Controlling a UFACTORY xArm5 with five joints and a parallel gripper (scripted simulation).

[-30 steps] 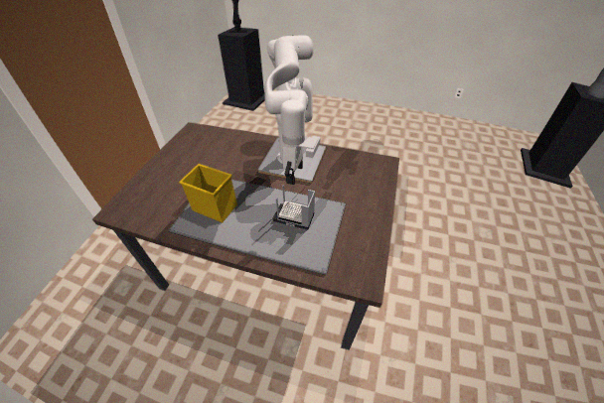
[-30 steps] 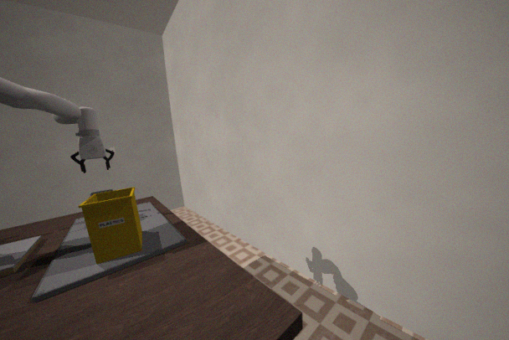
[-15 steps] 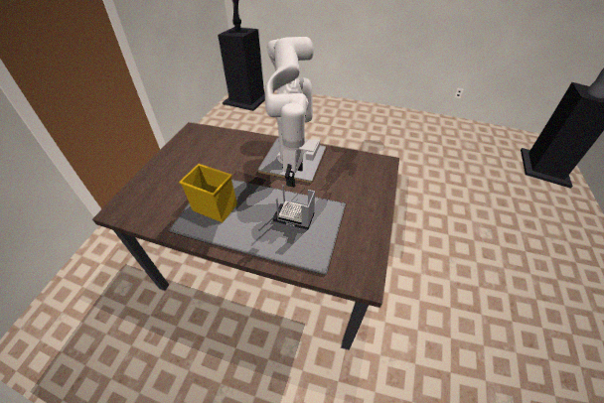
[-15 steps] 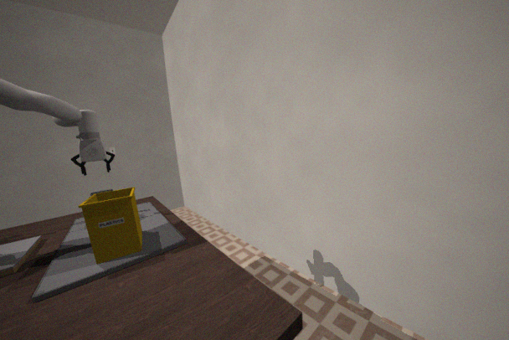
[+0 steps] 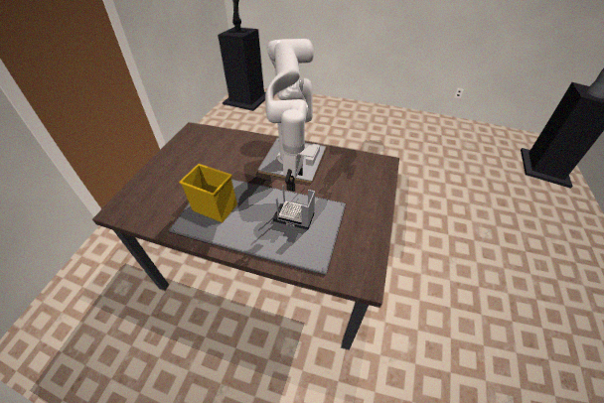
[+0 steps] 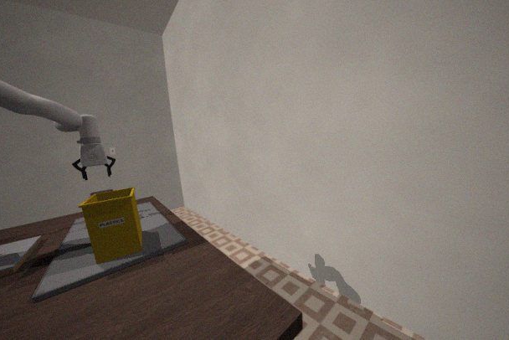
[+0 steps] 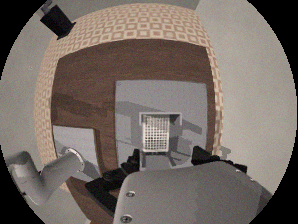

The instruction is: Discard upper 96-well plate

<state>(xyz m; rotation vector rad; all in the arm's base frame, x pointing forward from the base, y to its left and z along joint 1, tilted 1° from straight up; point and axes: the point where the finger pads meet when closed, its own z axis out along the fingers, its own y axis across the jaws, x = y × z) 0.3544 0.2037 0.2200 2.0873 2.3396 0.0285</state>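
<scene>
Right now the white 96-well plate is 18 cm below my hand. The rest, counted from my hand: yellow plastics bin W1: 37 cm to the right, 13 cm below, 9 cm ahead.
</scene>
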